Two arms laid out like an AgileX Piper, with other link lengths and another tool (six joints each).
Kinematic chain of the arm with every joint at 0, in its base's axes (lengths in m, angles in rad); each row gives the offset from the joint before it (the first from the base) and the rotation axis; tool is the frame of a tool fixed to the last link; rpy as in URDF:
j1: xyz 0 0 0.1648 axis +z
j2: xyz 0 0 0 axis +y
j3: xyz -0.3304 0 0.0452 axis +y
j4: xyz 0.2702 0 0.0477 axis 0.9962 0 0.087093
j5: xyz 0 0 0 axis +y
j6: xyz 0.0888 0 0.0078 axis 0.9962 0 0.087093
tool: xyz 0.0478 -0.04 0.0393 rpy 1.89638 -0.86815 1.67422
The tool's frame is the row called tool.
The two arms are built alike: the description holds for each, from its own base.
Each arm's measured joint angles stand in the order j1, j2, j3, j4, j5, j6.
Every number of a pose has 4 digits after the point.
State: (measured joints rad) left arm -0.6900 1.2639 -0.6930 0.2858 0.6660 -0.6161; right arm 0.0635 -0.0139 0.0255 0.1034 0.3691 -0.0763
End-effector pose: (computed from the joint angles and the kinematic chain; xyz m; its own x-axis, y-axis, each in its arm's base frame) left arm 0.2321 -0.1902 0.2793 0.8284 0.4466 0.3380 0.5093 -0.8517 -0.1230; right arm 0.0873 -0.0300 0.2420 0.1614 0.6383 0.7527 0.6539 -0.6404 0.4028
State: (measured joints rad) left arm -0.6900 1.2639 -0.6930 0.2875 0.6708 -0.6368; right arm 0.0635 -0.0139 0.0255 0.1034 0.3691 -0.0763
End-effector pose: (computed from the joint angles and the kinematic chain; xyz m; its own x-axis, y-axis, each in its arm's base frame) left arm 0.2328 -0.1892 0.2792 0.8215 0.4636 0.3319 0.5247 -0.8425 -0.1218; right arm 0.0873 -0.0300 0.2420 0.1614 0.6383 0.7527 0.6539 -0.6404 0.4028
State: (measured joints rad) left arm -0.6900 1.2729 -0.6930 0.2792 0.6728 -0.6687; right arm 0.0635 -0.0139 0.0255 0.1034 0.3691 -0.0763
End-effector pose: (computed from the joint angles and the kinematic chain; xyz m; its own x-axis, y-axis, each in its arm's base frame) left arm 0.2346 -0.1891 0.2768 0.8112 0.4944 0.3122 0.5501 -0.8263 -0.1208; right arm 0.0873 -0.0300 0.2420 0.1614 0.6383 0.7527 0.6539 -0.6404 0.4028
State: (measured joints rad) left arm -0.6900 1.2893 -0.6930 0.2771 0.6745 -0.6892; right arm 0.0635 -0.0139 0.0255 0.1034 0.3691 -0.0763
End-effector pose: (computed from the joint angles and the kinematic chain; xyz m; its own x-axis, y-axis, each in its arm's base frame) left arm 0.2367 -0.1896 0.2720 0.8065 0.5100 0.2990 0.5643 -0.8150 -0.1319; right arm 0.0873 -0.0300 0.2420 0.1614 0.6383 0.7527 0.6539 -0.6404 0.4028
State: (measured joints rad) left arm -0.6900 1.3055 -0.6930 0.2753 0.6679 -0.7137; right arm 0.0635 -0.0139 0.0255 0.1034 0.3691 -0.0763
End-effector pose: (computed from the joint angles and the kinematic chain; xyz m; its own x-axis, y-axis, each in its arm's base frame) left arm 0.2394 -0.1907 0.2680 0.7988 0.5289 0.2865 0.5801 -0.8034 -0.1342; right arm 0.0873 -0.0300 0.2420 0.1614 0.6383 0.7527 0.6539 -0.6404 0.4028
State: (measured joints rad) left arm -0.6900 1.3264 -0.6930 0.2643 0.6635 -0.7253; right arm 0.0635 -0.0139 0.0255 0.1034 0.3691 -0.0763
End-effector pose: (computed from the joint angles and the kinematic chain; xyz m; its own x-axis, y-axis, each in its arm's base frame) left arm 0.2414 -0.1925 0.2622 0.7964 0.5415 0.2693 0.5894 -0.7947 -0.1449; right arm 0.0873 -0.0300 0.2420 0.1614 0.6383 0.7527 0.6539 -0.6404 0.4028
